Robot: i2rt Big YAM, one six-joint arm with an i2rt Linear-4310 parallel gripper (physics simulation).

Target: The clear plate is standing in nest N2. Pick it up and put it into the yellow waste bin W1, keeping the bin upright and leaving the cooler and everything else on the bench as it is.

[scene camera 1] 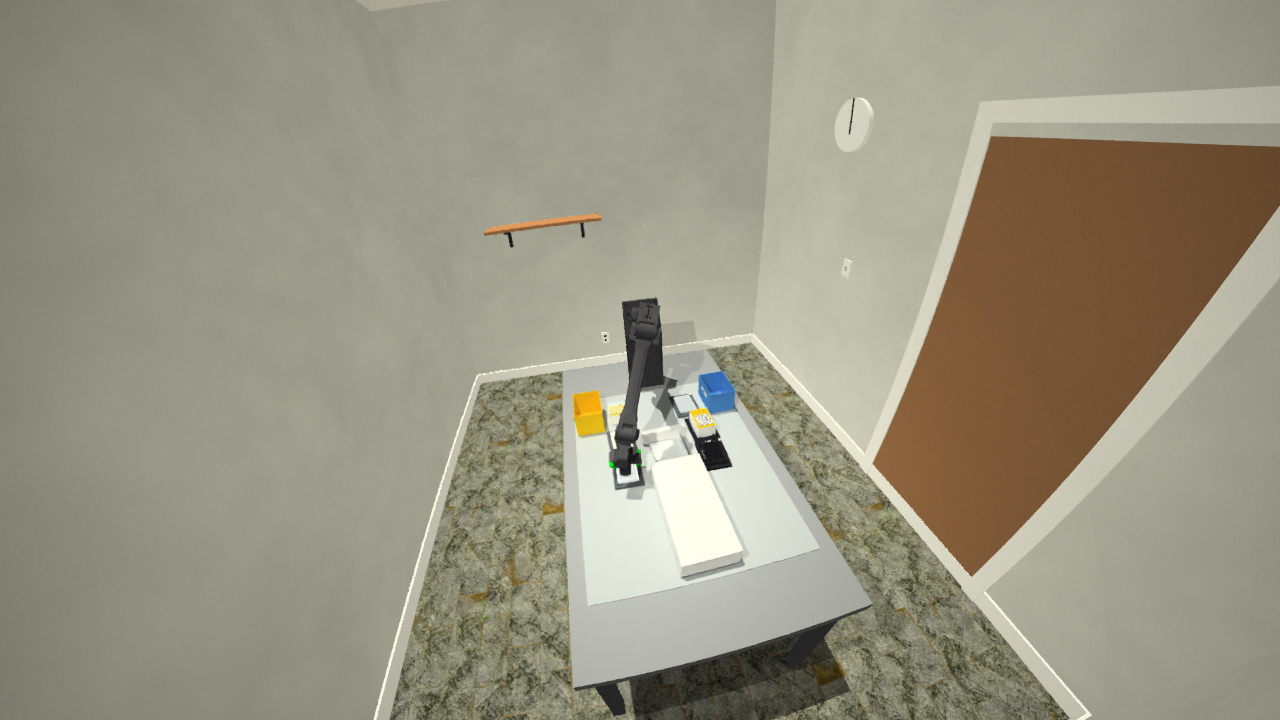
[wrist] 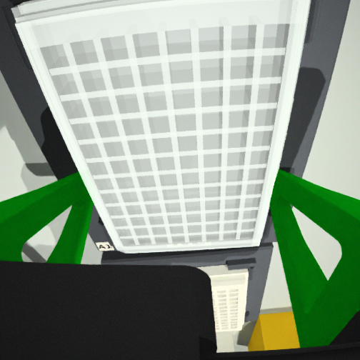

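Observation:
The clear plate [scene camera 1: 628,476] [wrist: 190,130] is a pale, gridded plate lying flat in a dark nest [scene camera 1: 630,486] [wrist: 324,100]; an A1 label shows at its near left corner in the wrist view. My gripper [scene camera 1: 625,460] [wrist: 181,179] is over the nest, with one green finger against each long side of the plate, so it is shut on the clear plate. The plate still looks seated in the nest. The yellow waste bin [scene camera 1: 588,413] [wrist: 275,331] stands upright near the left edge of the bench, further towards the arm's base. Which device is the cooler, I cannot tell.
A cream plate [wrist: 229,305] sits in the neighbouring dark nest towards the arm's base. A long white box [scene camera 1: 698,514] lies right of my gripper. Further right are a black device [scene camera 1: 715,454], a yellow-and-white item [scene camera 1: 703,420] and a blue bin [scene camera 1: 716,393].

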